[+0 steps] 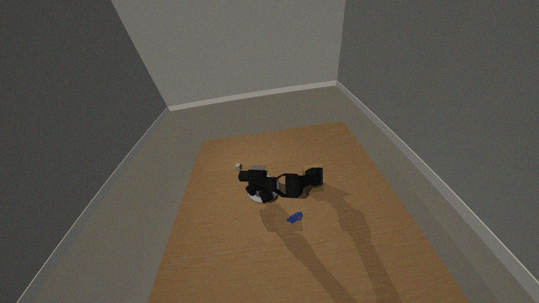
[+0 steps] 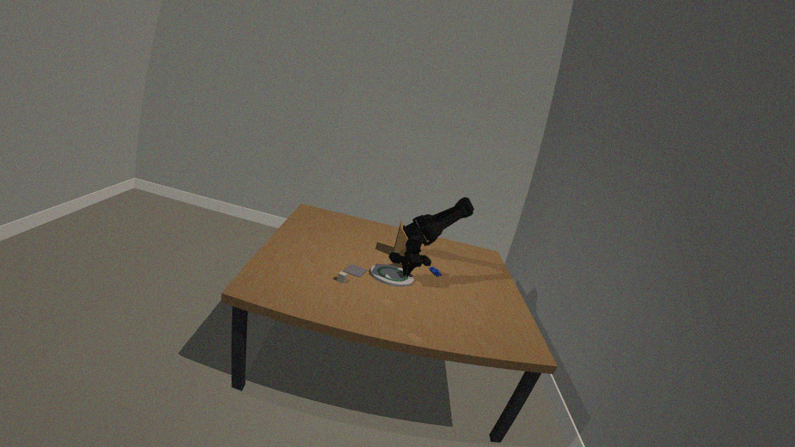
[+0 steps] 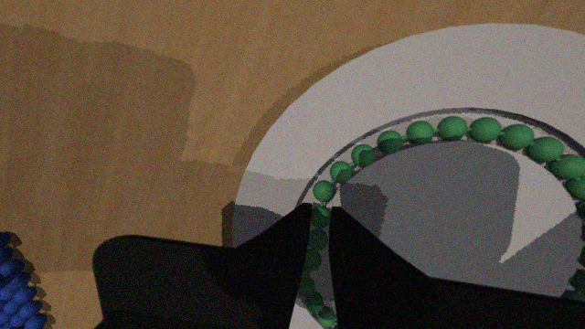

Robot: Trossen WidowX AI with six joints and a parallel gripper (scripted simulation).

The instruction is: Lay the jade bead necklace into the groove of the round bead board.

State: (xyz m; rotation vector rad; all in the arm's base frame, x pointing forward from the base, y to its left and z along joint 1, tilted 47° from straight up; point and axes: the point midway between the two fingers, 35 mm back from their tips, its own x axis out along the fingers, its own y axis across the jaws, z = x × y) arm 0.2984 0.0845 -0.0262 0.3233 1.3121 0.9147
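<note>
Right now the round bead board is 60 mm to the right of my gripper tip and 10 mm below it. Also, from my gripper tip: pale block 190 mm ahead, 260 mm to the right; flat grey plate 50 mm ahead, 220 mm to the right, 10 mm below.
</note>
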